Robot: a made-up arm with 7 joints.
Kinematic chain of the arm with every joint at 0, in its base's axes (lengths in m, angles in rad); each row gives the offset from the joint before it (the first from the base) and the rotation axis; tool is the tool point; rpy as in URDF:
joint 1: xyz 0 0 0.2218 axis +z
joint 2: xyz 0 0 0 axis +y
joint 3: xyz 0 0 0.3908 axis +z
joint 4: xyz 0.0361 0 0 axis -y
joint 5: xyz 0.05 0 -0.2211 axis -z
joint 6: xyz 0 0 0 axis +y
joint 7: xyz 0.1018 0 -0.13 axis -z
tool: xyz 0 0 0 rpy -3.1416 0 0
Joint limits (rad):
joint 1: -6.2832..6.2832
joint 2: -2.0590..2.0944
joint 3: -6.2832..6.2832
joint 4: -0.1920..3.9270
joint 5: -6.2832..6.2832
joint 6: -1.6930..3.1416
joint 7: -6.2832..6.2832
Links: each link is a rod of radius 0.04 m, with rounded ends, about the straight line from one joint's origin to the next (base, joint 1, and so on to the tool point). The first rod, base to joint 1, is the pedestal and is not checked.
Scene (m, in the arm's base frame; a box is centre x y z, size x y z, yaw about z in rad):
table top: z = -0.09
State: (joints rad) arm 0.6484 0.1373 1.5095 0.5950 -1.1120 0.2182 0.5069
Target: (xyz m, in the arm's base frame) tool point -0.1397 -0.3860 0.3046
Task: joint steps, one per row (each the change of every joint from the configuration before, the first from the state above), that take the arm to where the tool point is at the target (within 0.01 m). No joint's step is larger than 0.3 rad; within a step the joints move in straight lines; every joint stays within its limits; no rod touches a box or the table.
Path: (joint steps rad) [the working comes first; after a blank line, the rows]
Joints at the target: 1.6113 -0.3695 2.4064 0.7844 -1.1662 -0.0771 0.5069
Straight joint move there: clear.

1: 0.2407 -0.1267 0.2242 0.0474 -0.0135 -0.0738 0.0000
2: 0.2408 -0.1267 0.2243 0.0473 -0.0136 -0.0739 0.0000
3: 0.2407 -0.1267 0.2242 0.0474 -0.0135 -0.0738 0.0000
4: 0.2407 -0.1267 0.2242 0.0473 -0.0136 -0.0738 0.0000

